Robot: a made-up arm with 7 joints.
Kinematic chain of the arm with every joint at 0, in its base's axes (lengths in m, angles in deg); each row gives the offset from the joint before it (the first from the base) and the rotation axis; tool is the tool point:
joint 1: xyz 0 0.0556 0 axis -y
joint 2: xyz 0 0.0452 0 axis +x
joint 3: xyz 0 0 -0.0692 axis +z
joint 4: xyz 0 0 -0.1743 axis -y
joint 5: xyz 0 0 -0.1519 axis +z
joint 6: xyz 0 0 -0.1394 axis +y
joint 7: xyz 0 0 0 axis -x
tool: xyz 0 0 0
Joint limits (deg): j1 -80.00..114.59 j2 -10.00..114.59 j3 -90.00..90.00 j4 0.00..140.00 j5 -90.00..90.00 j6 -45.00..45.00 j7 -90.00..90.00
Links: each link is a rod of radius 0.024 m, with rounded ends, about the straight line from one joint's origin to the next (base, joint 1, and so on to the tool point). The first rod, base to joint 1, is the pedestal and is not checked.
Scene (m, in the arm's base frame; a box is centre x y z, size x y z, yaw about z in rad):
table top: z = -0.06
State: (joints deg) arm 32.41 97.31 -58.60 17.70 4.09 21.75 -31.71
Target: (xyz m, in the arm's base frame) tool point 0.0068 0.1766 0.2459
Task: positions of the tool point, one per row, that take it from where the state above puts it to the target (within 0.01 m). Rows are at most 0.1 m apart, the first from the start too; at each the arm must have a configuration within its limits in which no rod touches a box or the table.
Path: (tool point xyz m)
1: 0.0944 0.6067 0.0315
2: 0.1369 0.5725 0.0689
3: 0.1613 0.5249 0.1219
4: 0.1624 0.4653 0.1797
5: 0.1401 0.3962 0.2299
6: 0.1000 0.3216 0.2614
7: 0.0518 0.2465 0.2674
8: 0.0068 0.1766 0.2459

